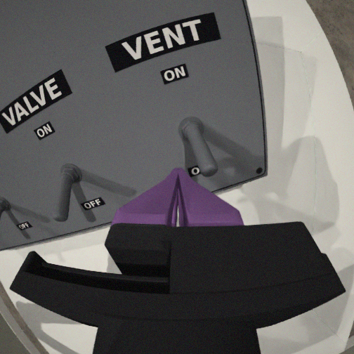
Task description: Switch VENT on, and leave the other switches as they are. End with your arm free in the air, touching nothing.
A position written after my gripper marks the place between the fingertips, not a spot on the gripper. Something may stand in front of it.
I see my gripper (177, 174) and a grey switch panel (107, 99).
